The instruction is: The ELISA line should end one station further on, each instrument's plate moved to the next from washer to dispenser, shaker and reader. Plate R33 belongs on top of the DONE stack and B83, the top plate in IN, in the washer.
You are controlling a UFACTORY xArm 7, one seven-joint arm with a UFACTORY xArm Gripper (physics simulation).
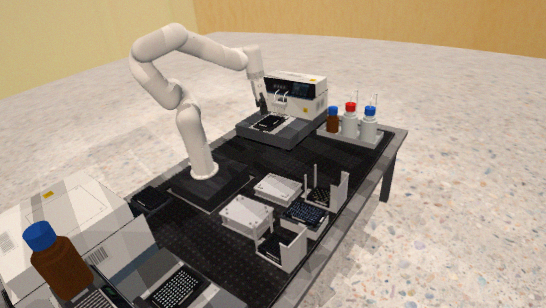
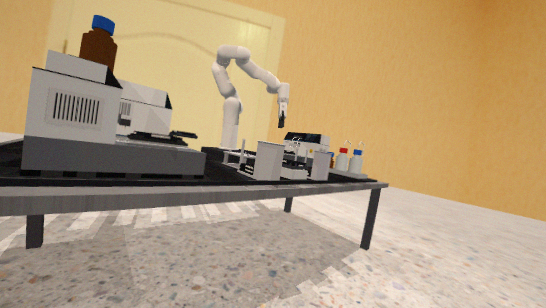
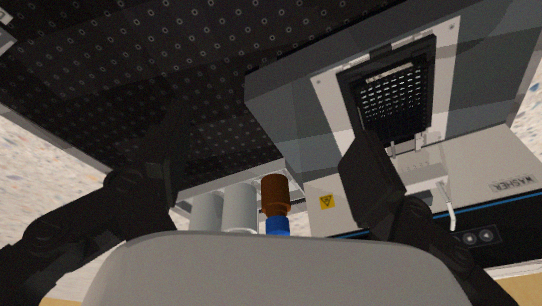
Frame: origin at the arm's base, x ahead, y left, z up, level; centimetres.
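Where they show: gripper, fingertip midpoint: [image 1: 262, 110] [image 2: 280, 127] [image 3: 274, 136]; arm's base, link origin: [image 1: 204, 170] [image 2: 228, 149].
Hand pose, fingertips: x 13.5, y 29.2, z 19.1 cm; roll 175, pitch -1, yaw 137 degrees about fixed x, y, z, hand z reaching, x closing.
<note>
Things, the pixels of their top centre, and the offset from my fingertips. "spot": a spot on its surface instead.
- black plate, top centre: [image 3: 393, 112] [image 1: 269, 120] dx -9.0, dy +18.2, dz -14.6 cm
- dark plate, top centre: [image 1: 149, 196] dx -14.3, dy -57.5, dz -13.0 cm
- large white instrument, top centre: [image 1: 51, 213] [image 2: 116, 85] dx -16.1, dy -88.2, dz +2.0 cm
- plate with pale wells, top centre: [image 1: 175, 288] [image 2: 158, 134] dx +22.2, dy -79.0, dz -15.3 cm
- plate with bluish wells, top centre: [image 1: 304, 211] [image 2: 288, 160] dx +37.4, dy -33.1, dz -18.1 cm
- large brown bottle, surface spot: [image 1: 62, 267] [image 2: 98, 43] spot: dx +14.7, dy -96.3, dz +7.7 cm
My gripper [image 1: 262, 108] [image 2: 281, 125] [image 3: 274, 136] is open and empty, raised above the front of the washer [image 1: 317, 104] [image 3: 500, 145]. A black plate [image 1: 270, 123] [image 3: 392, 100] lies on the washer's deck; its label is unreadable. A dark plate [image 1: 152, 198] sits on a holder beside the large white instrument [image 1: 82, 200]. A plate with pale wells [image 1: 179, 287] lies on the near instrument's grey deck. A plate with bluish wells [image 1: 306, 213] rests on a pale block. Two upright-walled racks [image 1: 295, 250] [image 1: 340, 192] hold dark plates; I cannot tell which is IN or DONE.
Two white raised platforms [image 1: 246, 215] [image 1: 278, 188] stand between the arm base and racks. A brown bottle [image 1: 332, 121] [image 3: 275, 194] and two white bottles [image 1: 350, 122] [image 1: 368, 126] stand in a tray beside the washer. A large brown bottle [image 1: 62, 267] [image 2: 98, 47] rises at the near end.
</note>
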